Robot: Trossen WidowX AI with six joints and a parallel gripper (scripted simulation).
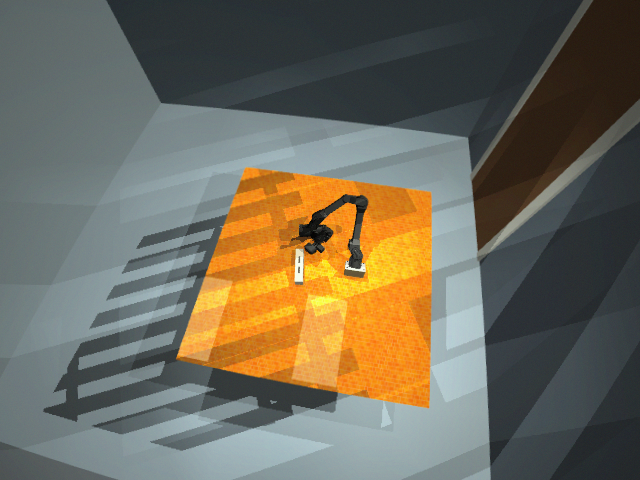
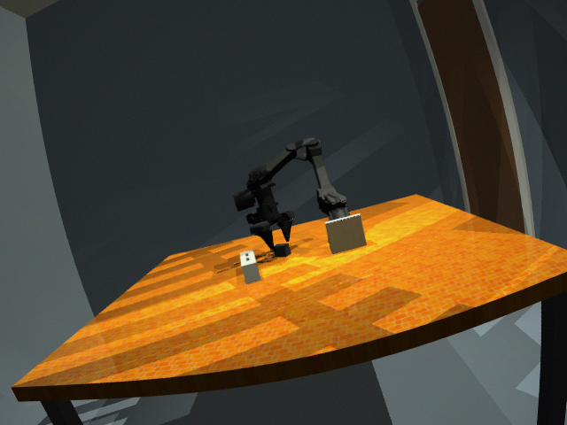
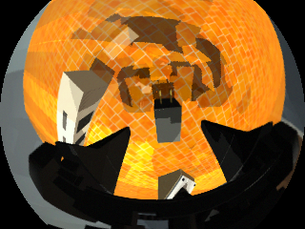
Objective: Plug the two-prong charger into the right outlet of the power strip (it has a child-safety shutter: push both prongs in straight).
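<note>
Right now my gripper tip is 1 cm short of the dark two-prong charger, 1 cm to the left of it and 2 cm above it.
</note>
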